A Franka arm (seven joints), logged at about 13 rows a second.
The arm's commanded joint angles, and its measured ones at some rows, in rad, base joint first. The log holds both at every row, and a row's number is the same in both.
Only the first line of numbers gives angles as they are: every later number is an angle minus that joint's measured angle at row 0.
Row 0, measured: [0.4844 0.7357 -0.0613 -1.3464 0.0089 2.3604 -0.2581]
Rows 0 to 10, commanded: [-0.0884 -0.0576 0.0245 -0.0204 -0.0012 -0.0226 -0.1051]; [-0.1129 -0.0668 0.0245 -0.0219 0.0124 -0.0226 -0.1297]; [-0.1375 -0.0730 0.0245 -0.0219 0.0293 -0.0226 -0.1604]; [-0.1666 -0.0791 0.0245 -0.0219 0.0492 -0.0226 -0.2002]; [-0.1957 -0.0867 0.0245 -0.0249 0.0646 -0.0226 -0.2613]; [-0.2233 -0.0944 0.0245 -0.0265 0.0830 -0.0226 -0.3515]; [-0.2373 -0.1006 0.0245 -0.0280 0.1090 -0.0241 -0.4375]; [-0.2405 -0.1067 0.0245 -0.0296 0.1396 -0.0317 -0.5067]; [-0.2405 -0.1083 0.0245 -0.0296 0.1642 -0.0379 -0.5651]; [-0.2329 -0.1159 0.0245 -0.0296 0.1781 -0.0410 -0.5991]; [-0.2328 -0.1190 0.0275 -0.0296 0.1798 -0.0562 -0.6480]
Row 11, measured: [-0.2329 -0.0814 0.0082 -0.0007 0.1559 -0.0333 -0.5665]
